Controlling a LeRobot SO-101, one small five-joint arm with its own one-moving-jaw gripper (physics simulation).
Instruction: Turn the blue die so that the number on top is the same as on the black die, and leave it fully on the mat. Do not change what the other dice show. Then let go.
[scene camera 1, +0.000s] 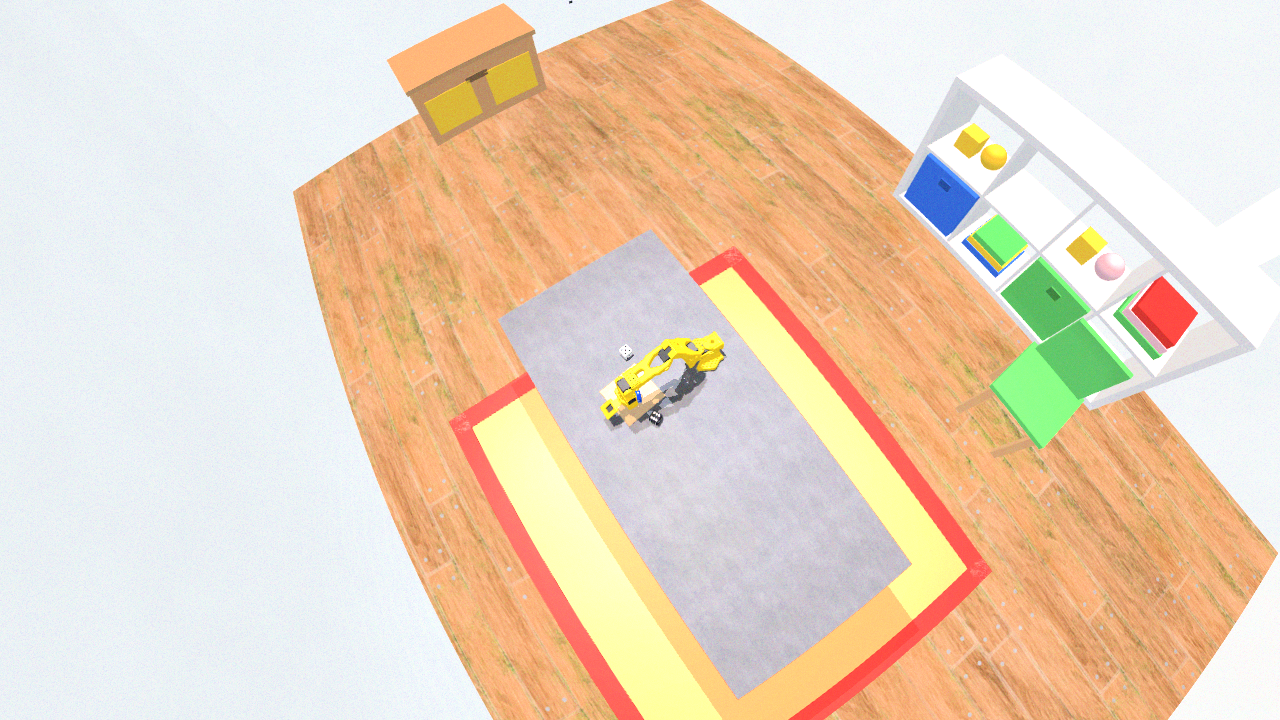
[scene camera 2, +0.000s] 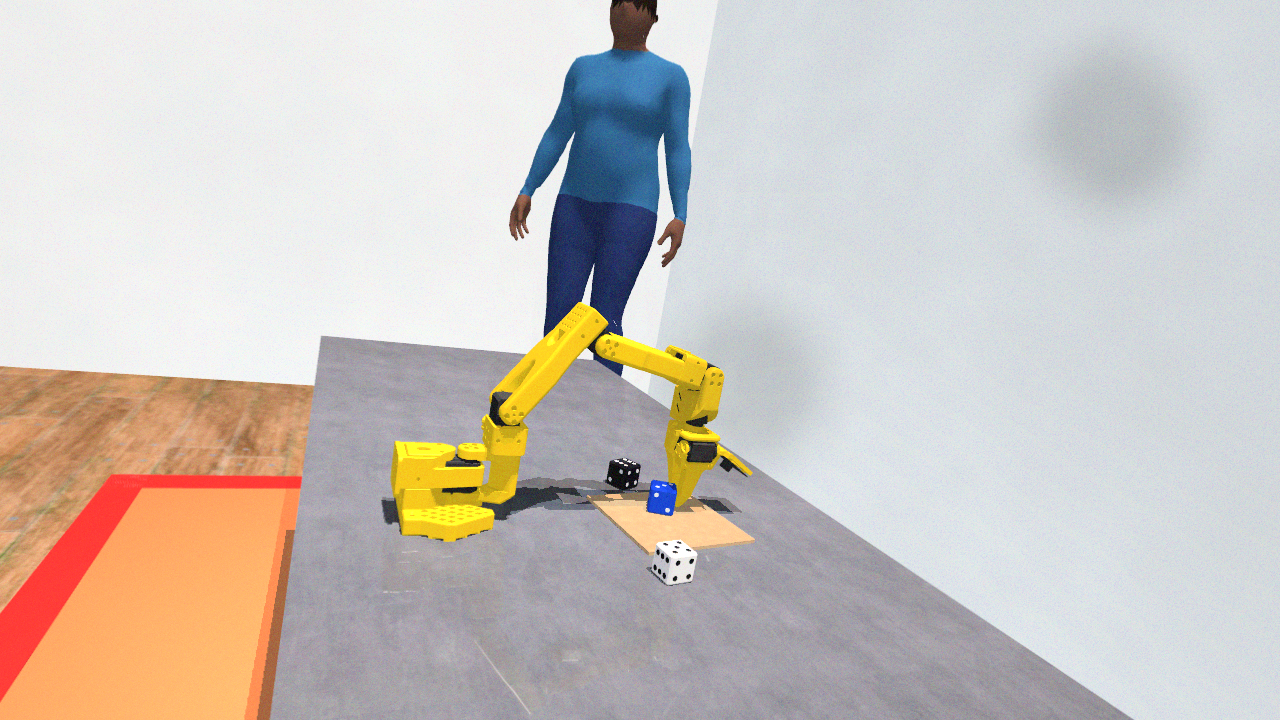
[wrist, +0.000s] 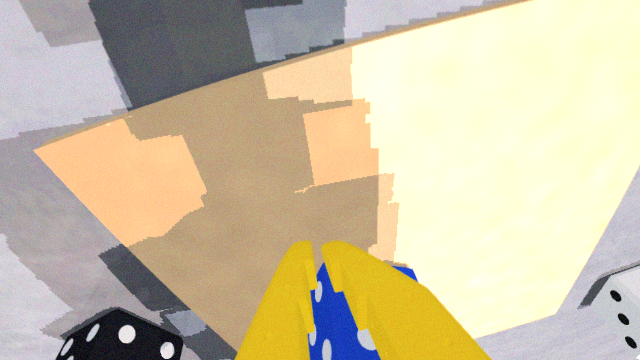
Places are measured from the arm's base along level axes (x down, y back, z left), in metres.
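Pixels of known places: hand, its tool point: (scene camera 1: 630, 405) (scene camera 2: 675, 502) (wrist: 313, 257); arm's base, origin of its link: (scene camera 1: 699, 358) (scene camera 2: 461, 515).
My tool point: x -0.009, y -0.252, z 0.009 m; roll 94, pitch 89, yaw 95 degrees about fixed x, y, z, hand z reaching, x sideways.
For each thing: its top centre in the pictures, then the offset to it from my tool point. Level surfaces: height alone.
- blue die, centre of its top: (scene camera 2: 664, 485) (scene camera 1: 635, 395) dx -0.026, dy +0.025, dz -0.010 m
- tan mat, centre of its top: (wrist: 412, 273) (scene camera 2: 668, 516) (scene camera 1: 632, 393) dx +0.005, dy +0.022, dz -0.029 m
- black die, centre of its top: (scene camera 2: 625, 462) (scene camera 1: 655, 416) dx -0.021, dy +0.038, dz +0.074 m
- white die, centre of its top: (scene camera 2: 677, 547) (scene camera 1: 625, 350) dx -0.021, dy +0.078, dz -0.149 m
- grey table, height of its surface: dx +0.009 m
The blue die (scene camera 1: 639, 395) (scene camera 2: 662, 497) (wrist: 327, 320) is on the tan mat (scene camera 2: 716, 532) (wrist: 475, 175). Scene camera 2 shows its pipped sides, but its top face is too narrow there to read. My gripper (scene camera 2: 683, 502) (wrist: 317, 246) is shut and empty, pointing down. Its tips are low over the mat, close beside the die. In the wrist view the jaws cover much of the die, with a blue strip showing behind them. I cannot tell whether they touch it. The black die (scene camera 1: 656, 418) (scene camera 2: 623, 472) (wrist: 125, 340) is off the mat with several pips on top.
The white die (scene camera 1: 625, 351) (scene camera 2: 674, 562) (wrist: 622, 315) is off the mat on the opposite side from the black die, several pips on top. All stand on the grey table (scene camera 1: 716, 501) (scene camera 2: 501, 617). The arm's base (scene camera 2: 443, 519) is left of the mat in scene camera 2.
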